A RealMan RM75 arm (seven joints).
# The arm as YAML. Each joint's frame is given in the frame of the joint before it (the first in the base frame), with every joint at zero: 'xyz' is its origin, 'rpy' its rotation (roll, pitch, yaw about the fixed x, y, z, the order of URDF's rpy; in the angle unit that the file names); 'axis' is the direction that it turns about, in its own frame. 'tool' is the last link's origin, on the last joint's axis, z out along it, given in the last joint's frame.
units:
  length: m
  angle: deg
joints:
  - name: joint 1
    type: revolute
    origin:
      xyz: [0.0, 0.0, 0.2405]
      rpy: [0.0, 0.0, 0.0]
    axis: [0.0, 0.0, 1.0]
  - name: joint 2
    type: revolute
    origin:
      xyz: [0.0, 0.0, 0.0]
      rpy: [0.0, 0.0, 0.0]
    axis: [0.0, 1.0, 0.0]
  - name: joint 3
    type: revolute
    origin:
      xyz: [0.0, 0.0, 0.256]
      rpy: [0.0, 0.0, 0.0]
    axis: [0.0, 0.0, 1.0]
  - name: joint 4
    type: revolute
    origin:
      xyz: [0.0, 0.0, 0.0]
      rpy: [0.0, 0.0, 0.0]
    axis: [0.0, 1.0, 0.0]
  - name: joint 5
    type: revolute
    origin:
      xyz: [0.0, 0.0, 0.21]
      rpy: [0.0, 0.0, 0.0]
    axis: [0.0, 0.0, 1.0]
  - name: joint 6
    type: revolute
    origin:
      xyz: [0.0, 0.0, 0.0]
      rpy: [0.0, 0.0, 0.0]
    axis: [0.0, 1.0, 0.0]
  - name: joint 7
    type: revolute
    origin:
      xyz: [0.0, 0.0, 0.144]
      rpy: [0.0, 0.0, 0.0]
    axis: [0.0, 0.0, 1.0]
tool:
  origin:
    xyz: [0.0, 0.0, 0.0]
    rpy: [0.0, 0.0, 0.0]
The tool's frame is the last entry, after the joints.
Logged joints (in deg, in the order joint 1, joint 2, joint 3, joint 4, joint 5, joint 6, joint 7), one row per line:
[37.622 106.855 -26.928 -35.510 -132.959 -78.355 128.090]
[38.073 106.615 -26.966 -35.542 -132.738 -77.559 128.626]
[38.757 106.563 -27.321 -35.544 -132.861 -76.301 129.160]
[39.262 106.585 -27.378 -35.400 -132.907 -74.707 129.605]
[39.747 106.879 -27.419 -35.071 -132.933 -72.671 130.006]
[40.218 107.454 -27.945 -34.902 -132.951 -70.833 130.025]
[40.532 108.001 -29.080 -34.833 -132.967 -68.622 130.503]
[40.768 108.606 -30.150 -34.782 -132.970 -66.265 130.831]
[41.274 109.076 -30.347 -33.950 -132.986 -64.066 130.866]
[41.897 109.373 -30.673 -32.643 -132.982 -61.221 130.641]
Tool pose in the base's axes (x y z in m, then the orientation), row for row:
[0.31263 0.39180 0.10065 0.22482 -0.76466 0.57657 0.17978]
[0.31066 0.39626 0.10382 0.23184 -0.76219 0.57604 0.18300]
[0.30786 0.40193 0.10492 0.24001 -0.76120 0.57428 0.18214]
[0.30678 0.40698 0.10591 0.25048 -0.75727 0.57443 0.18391]
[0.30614 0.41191 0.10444 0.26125 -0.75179 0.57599 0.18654]
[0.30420 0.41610 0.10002 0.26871 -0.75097 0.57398 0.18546]
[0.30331 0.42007 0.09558 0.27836 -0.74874 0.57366 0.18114]
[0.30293 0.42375 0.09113 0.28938 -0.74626 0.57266 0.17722]
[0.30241 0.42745 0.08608 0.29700 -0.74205 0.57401 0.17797]
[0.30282 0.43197 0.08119 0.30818 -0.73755 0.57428 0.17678]
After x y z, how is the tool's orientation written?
As a quaternion, w x y z.
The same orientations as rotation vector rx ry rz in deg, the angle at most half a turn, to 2 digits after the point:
[-120.86 91.13 28.42]
[-120.03 90.71 28.82]
[-119.36 90.05 28.56]
[-118.10 89.59 28.68]
[-116.60 89.33 28.93]
[-116.03 88.68 28.65]
[-115.12 88.20 27.85]
[-114.10 87.56 27.10]
[-113.03 87.43 27.11]
[-111.72 86.99 26.78]

